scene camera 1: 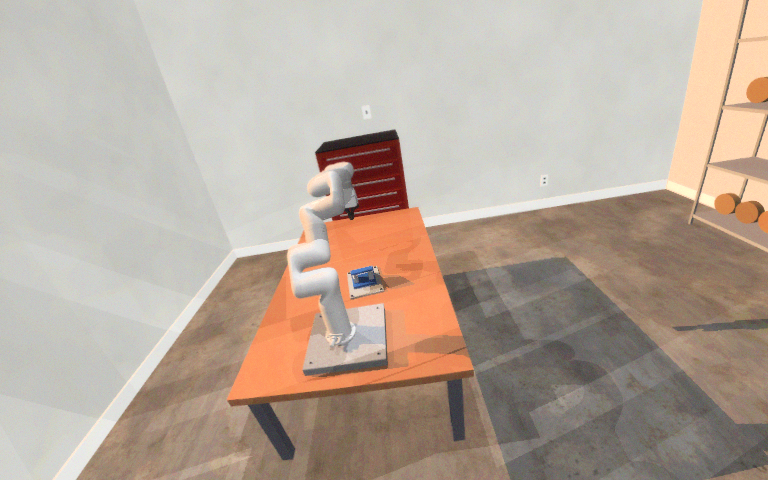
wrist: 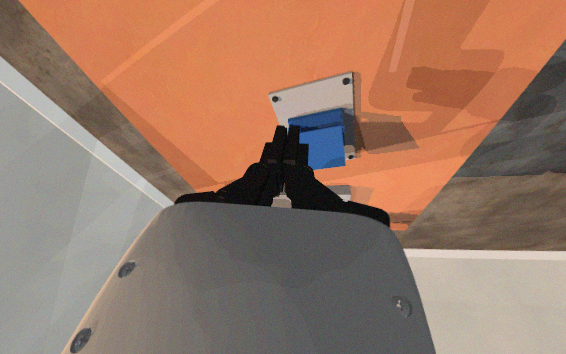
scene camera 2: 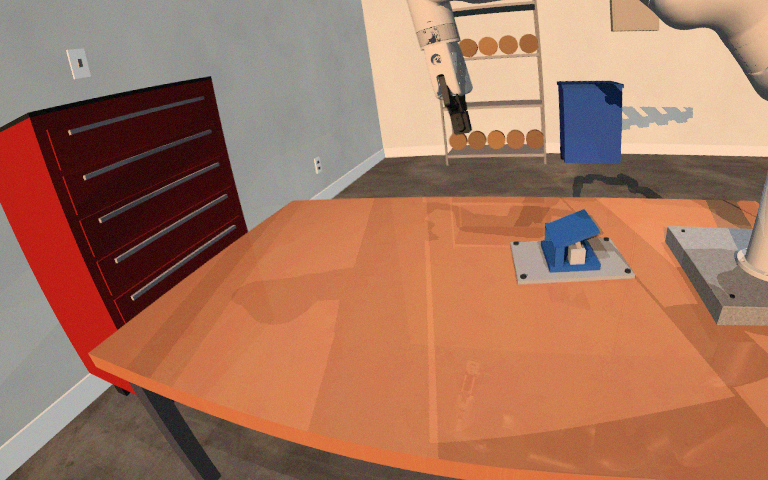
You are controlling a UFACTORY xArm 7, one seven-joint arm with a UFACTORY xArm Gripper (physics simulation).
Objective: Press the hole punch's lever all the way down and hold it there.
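Frame: origin at the arm's base, x down, y left, z ahead, level; centimetres.
Seen in the pictures: gripper, between the fingertips: (scene camera 1: pixel 352 219) (wrist: pixel 288 142) (scene camera 2: pixel 463 133); arm's base, origin of its link: (scene camera 1: pixel 341 333).
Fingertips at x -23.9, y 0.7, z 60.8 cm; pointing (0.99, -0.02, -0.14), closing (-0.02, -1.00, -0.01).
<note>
Pixels of each thing's top centre, then the offset from my fingertips to it. "pt": a spot on its surface instead. Level surfaces: height alone.
- blue hole punch, a spot on its surface: (scene camera 2: pixel 557 257) pt dx +23.4, dy +2.5, dz -18.1 cm
- light grey plate, centre of its top: (scene camera 2: pixel 569 255) (wrist: pixel 317 132) (scene camera 1: pixel 364 280) dx +26.3, dy -4.3, dz -20.4 cm
- orange table, height of its surface: dx +27.5 cm
The blue hole punch (scene camera 1: pixel 364 277) (scene camera 2: pixel 557 257) (wrist: pixel 317 120) sits on a light grey plate (scene camera 1: pixel 362 293) (scene camera 2: pixel 529 268) (wrist: pixel 310 102) with black screws at its corners. Its lever (scene camera 2: pixel 572 226) (wrist: pixel 325 147) is raised and tilted, with its free edge higher on the side toward the robot base. A pale block shows under the lever in scene camera 2. My gripper (scene camera 1: pixel 351 217) (scene camera 2: pixel 462 131) (wrist: pixel 288 142) is shut and empty. It hangs high above the table, apart from the punch, beyond it on the side away from the base. In the wrist view the fingers overlap part of the lever and plate.
The punch stands on the orange table (scene camera 1: pixel 407 339) (scene camera 2: pixel 368 362) (wrist: pixel 200 65). The robot's grey base plate (scene camera 1: pixel 370 350) (scene camera 2: pixel 699 271) lies near the punch. A red drawer cabinet (scene camera 1: pixel 362 169) (scene camera 2: pixel 147 186) stands at the table's far end. Shelves and a blue cabinet (scene camera 2: pixel 591 124) stand away from the table.
</note>
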